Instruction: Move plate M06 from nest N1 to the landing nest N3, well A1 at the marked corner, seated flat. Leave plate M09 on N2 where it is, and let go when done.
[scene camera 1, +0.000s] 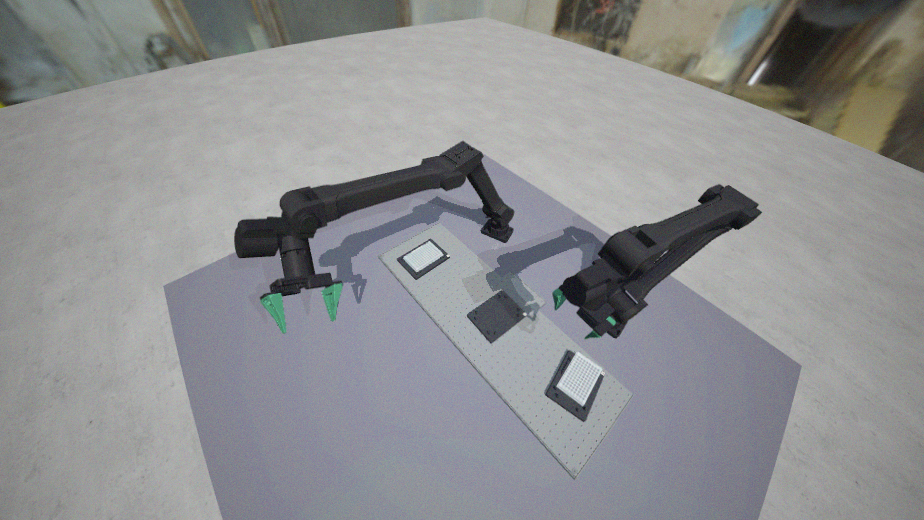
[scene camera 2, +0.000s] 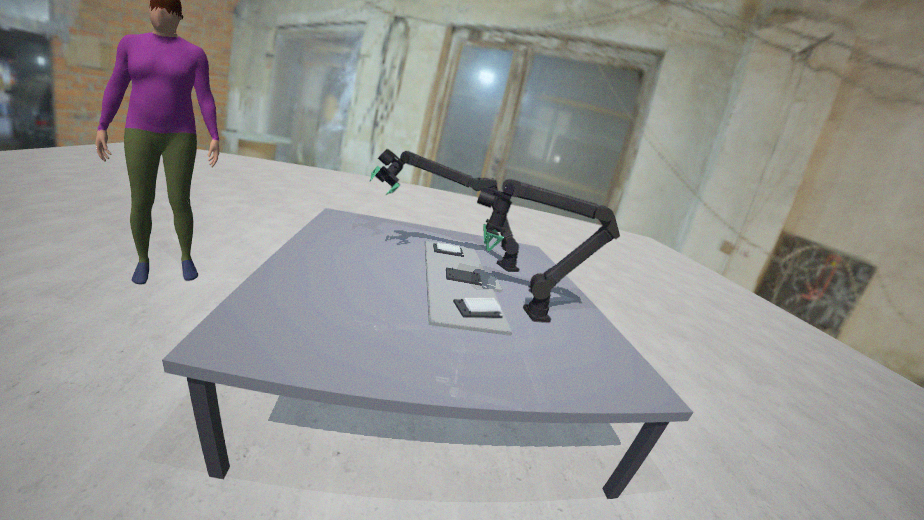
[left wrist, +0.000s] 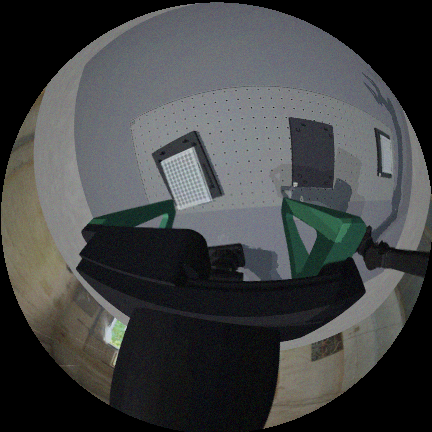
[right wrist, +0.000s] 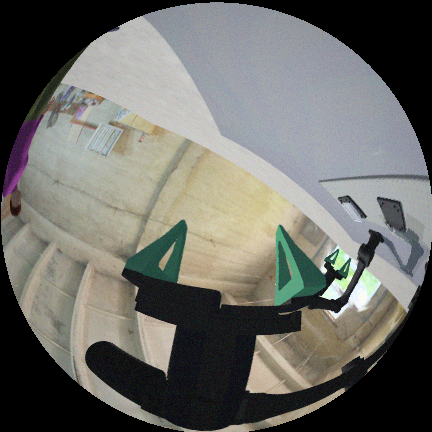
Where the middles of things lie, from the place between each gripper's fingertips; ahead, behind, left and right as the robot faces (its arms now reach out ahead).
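Scene:
My right hand is 300 mm above the dark nest pad (scene camera 1: 581, 412), and it is also 440 mm to the right of the pad and 480 mm past it.
My left hand is 210 mm above the pad and 120 mm to the right of it.

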